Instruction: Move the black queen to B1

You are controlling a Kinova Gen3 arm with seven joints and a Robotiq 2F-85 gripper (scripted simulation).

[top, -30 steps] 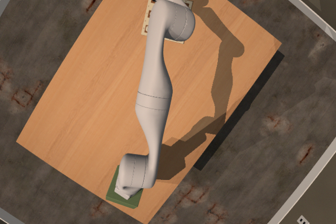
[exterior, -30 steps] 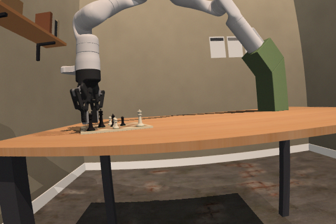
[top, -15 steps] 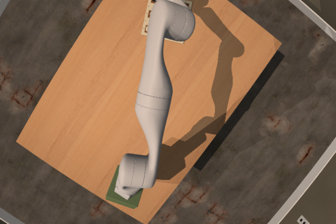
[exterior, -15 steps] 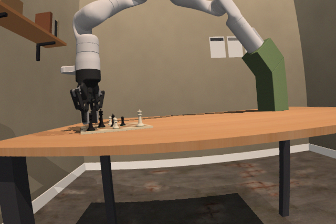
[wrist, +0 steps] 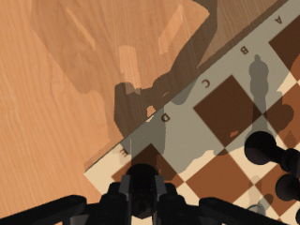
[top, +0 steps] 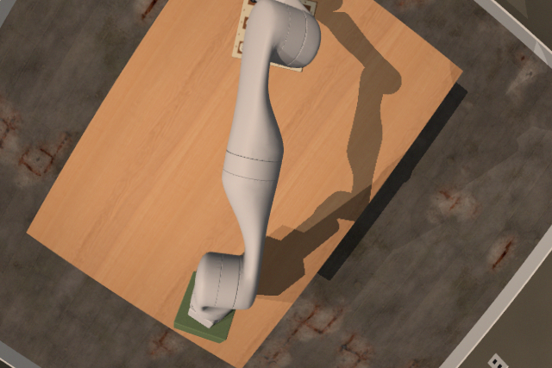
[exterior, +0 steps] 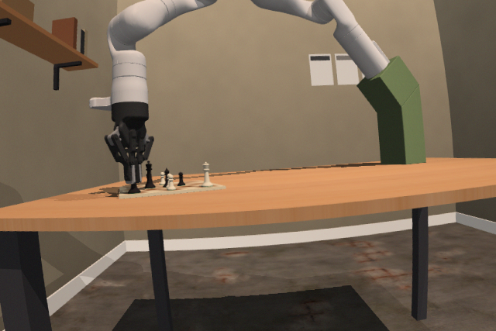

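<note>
My gripper is now 10 mm above the black queen. Also, from my hand: tall white piece: 140 mm behind, 70 mm to the right, 10 mm below; then chessboard: 30 mm behind, 110 mm to the right, 40 mm below; then black bishop: 40 mm behind, 110 mm to the right, 20 mm below.
</note>
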